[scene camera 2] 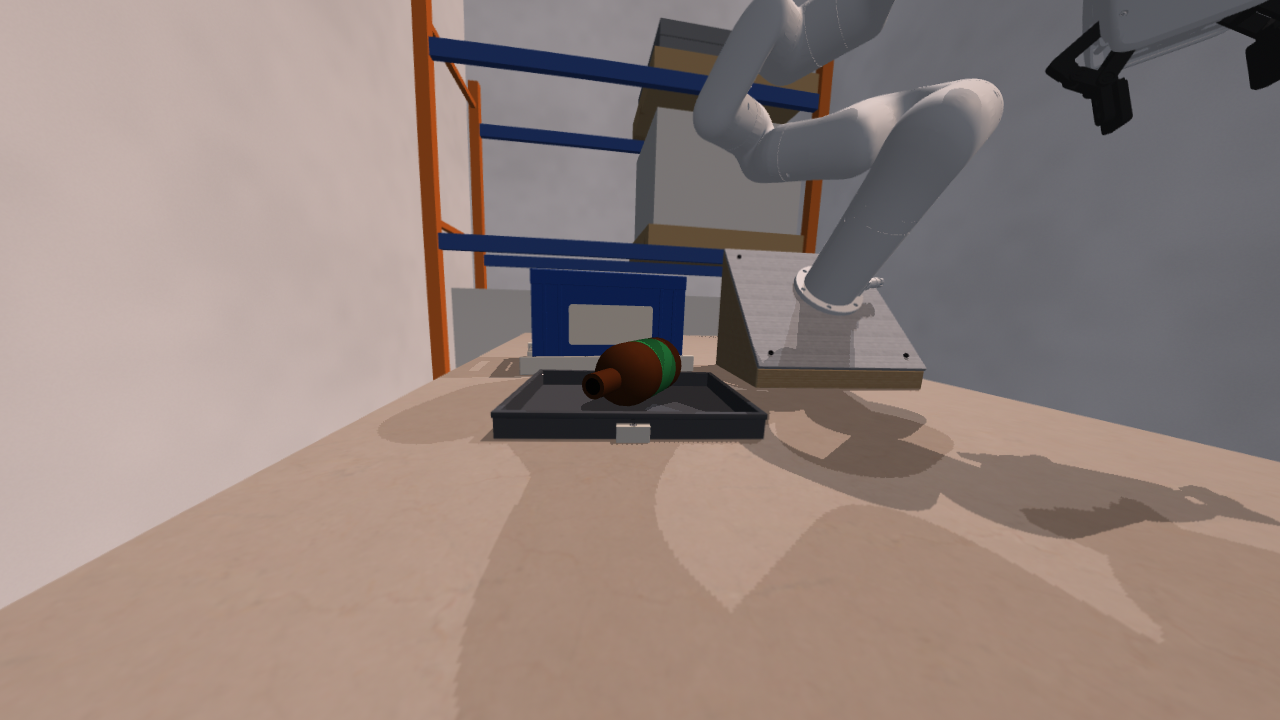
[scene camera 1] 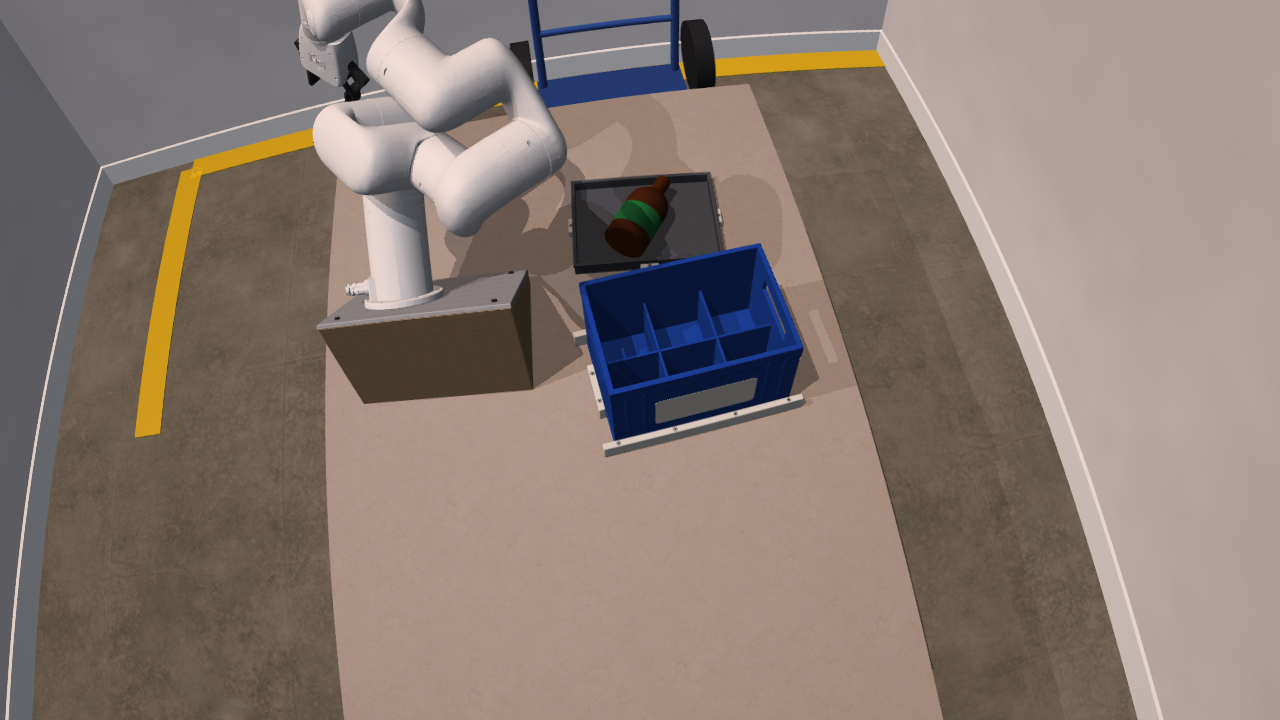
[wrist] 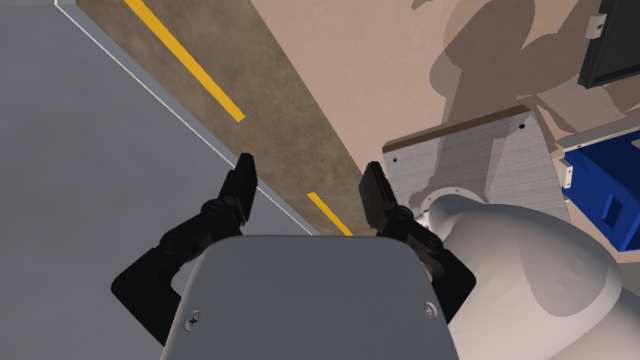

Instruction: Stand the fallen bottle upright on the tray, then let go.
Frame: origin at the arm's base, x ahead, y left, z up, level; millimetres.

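Seen in the pictures: gripper, fingertip midpoint: (scene camera 2: pixel 1191 106) (scene camera 1: pixel 334 91) (wrist: pixel 311 170); arm's base, link origin: (scene camera 2: pixel 826 291) (scene camera 1: pixel 404 300).
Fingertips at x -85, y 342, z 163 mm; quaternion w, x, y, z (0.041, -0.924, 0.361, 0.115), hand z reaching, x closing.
Observation:
Pixels of each thing's top centre, then the offset from my fingertips to it.
- brown bottle, top centre: (scene camera 2: pixel 630 342) (scene camera 1: pixel 644 196) dx +486, dy -163, dz -242 mm
- dark tray, top centre: (scene camera 2: pixel 629 386) (scene camera 1: pixel 644 216) dx +487, dy -162, dz -296 mm
- blue crate, top centre: (scene camera 1: pixel 689 313) (scene camera 2: pixel 604 276) dx +492, dy -466, dz -146 mm
A brown bottle (scene camera 1: pixel 637 217) (scene camera 2: pixel 631 371) with a green label lies on its side in the dark tray (scene camera 1: pixel 590 205) (scene camera 2: pixel 554 425) (wrist: pixel 620 50). In scene camera 1 its neck points to the back right, with its tip by the back rim, and its base to the front left. In scene camera 2 the mouth faces the camera and a little left. The bottle does not show in the wrist view. My gripper (scene camera 1: pixel 332 88) (scene camera 2: pixel 1188 100) (wrist: pixel 311 170) is open and empty, high up and far to the side of the tray, beyond the arm's base.
A blue crate (scene camera 1: pixel 631 411) (scene camera 2: pixel 550 313) (wrist: pixel 595 195) with compartments stands beside the tray, with pale rails along its foot. The arm's base block (scene camera 1: pixel 438 353) (scene camera 2: pixel 827 377) stands to the side of both. A blue hand truck (scene camera 1: pixel 617 85) and a storage rack (scene camera 2: pixel 427 179) stand off the table.

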